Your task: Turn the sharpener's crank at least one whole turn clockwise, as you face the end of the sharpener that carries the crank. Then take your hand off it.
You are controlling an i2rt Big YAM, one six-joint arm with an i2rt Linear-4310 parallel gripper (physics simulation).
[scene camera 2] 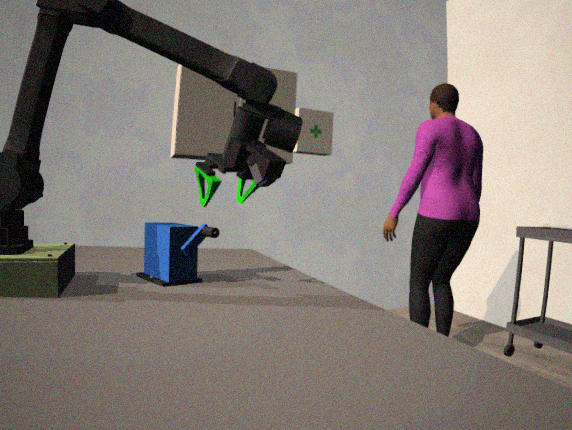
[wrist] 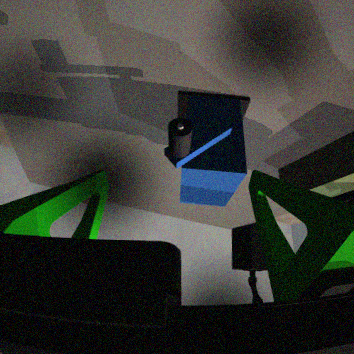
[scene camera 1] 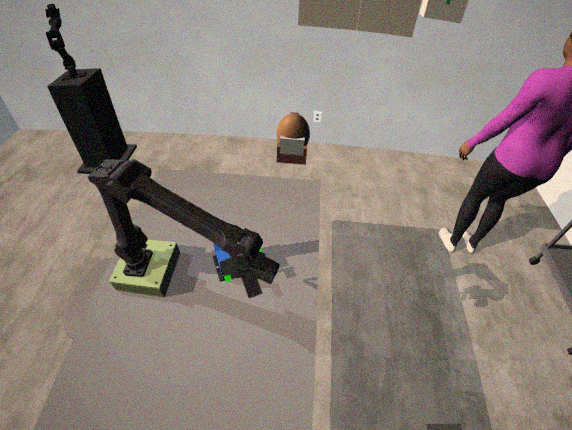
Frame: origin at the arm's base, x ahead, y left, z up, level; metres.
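Seen in the pictures: gripper, fingertip midpoint: [scene camera 2: 221,204] [wrist: 178,177]; arm's base, origin of the base link: [scene camera 2: 6,250] [scene camera 1: 138,263].
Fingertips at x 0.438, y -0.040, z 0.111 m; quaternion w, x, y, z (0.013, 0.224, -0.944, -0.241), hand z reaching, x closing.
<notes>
Pixels of each thing's top centre, then the offset from my fingertips to it. "*": a spot on its surface instead. Level surfaces: height alone.
- blue box-shaped sharpener, surface spot: [wrist: 212,187] [scene camera 1: 224,250] * dz -0.053, dx -0.092, dy +0.097 m
- grey table, its level: dz -0.181 m
- dark cylindrical knob, middle of its top: [wrist: 178,147] [scene camera 2: 210,227] dz -0.051, dx -0.013, dy +0.037 m
The blue box-shaped sharpener [scene camera 1: 221,254] [scene camera 2: 158,250] [wrist: 212,187] stands upright on a thin dark base on the grey table [scene camera 1: 190,370] [scene camera 2: 200,360]. Its thin blue crank arm [scene camera 2: 194,237] [wrist: 205,147] slants up across the end face, with a dark cylindrical knob [scene camera 2: 212,232] [wrist: 180,137] sticking outward near the height of the box's top. My gripper [scene camera 1: 244,264] [scene camera 2: 222,203] [wrist: 178,177] is open and empty, its green fingers wide apart. It hangs above the knob, with a visible gap, touching neither crank nor sharpener. In scene camera 1 the arm hides the crank.
The arm's pale green base block [scene camera 1: 155,270] [scene camera 2: 30,272] stands to the left of the sharpener. A tall black box [scene camera 1: 90,120] stands behind the arm. A person in a magenta top [scene camera 1: 535,125] [scene camera 2: 450,170] stands beyond the table, near a grey cart [scene camera 2: 521,265]. Cabinets [scene camera 2: 205,120] hang on the wall.
</notes>
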